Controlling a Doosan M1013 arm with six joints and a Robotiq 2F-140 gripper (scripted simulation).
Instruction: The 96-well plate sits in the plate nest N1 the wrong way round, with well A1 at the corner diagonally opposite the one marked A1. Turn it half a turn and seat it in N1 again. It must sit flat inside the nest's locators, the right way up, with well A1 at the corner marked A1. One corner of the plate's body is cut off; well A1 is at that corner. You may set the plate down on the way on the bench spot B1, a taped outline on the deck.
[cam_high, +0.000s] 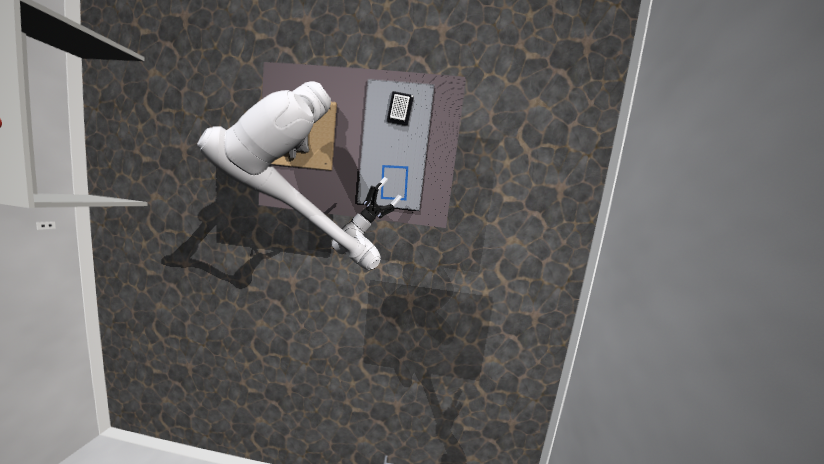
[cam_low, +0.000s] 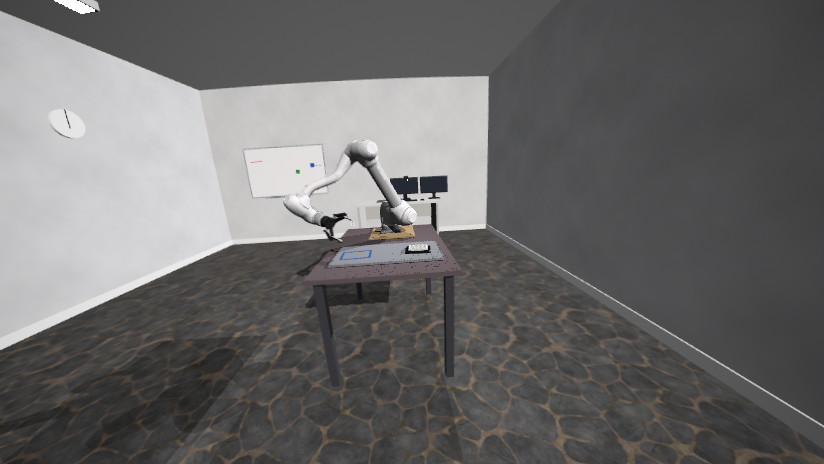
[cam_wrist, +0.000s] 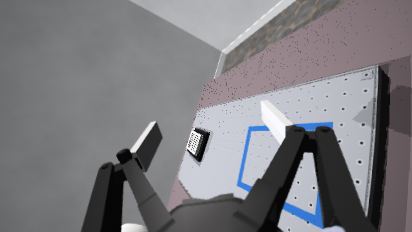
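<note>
Now: hand 460 mm to the right of the white 96-well plate, 160 mm above it and 10 mm past it. Also, from my hand: small white corner mark: 520 mm to the left, 170 mm below, 60 mm ahead; then black plate nest N1: 460 mm to the left, 170 mm below, 10 mm behind.
</note>
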